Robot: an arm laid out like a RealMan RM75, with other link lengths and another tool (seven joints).
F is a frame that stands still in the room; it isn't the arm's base.
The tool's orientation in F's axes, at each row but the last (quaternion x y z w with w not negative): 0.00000, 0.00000, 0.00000, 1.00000; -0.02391, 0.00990, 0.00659, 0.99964; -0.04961, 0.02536, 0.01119, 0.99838; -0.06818, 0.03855, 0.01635, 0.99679; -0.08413, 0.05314, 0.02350, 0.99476; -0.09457, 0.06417, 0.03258, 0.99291; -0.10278, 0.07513, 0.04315, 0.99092; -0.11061, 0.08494, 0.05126, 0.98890; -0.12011, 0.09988, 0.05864, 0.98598; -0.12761, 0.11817, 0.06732, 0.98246; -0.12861, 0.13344, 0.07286, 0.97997; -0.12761, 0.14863, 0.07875, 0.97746
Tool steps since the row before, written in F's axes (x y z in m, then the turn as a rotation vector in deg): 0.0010, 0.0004, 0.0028, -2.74, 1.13, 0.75; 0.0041, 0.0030, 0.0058, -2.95, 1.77, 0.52; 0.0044, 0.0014, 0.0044, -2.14, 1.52, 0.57; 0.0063, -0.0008, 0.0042, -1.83, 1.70, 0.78; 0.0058, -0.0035, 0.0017, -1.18, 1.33, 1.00; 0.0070, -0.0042, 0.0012, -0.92, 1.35, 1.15; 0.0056, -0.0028, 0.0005, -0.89, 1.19, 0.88; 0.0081, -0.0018, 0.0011, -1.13, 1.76, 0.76; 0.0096, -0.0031, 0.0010, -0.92, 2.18, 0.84; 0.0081, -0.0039, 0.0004, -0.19, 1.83, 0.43; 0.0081, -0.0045, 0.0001, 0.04, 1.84, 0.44; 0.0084, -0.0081, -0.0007, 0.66, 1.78, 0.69
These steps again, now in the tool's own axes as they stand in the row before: 0.0010, 0.0004, 0.0028, -2.74, 1.13, 0.75; 0.0040, 0.0027, 0.0060, -2.94, 1.78, 0.55; 0.0042, 0.0009, 0.0047, -2.14, 1.51, 0.61; 0.0059, -0.0016, 0.0045, -1.84, 1.65, 0.87; 0.0054, -0.0040, 0.0017, -1.23, 1.21, 1.09; 0.0065, -0.0049, 0.0012, -0.99, 1.18, 1.27; 0.0052, -0.0034, 0.0007, -0.93, 1.08, 0.98; 0.0076, -0.0030, 0.0019, -1.10, 1.68, 0.95; 0.0088, -0.0046, 0.0019, -0.87, 2.04, 1.17; 0.0073, -0.0051, 0.0011, -0.10, 1.68, 0.85; 0.0072, -0.0058, 0.0008, 0.11, 1.65, 0.92; 0.0072, -0.0092, -0.0006, 0.61, 1.42, 1.30
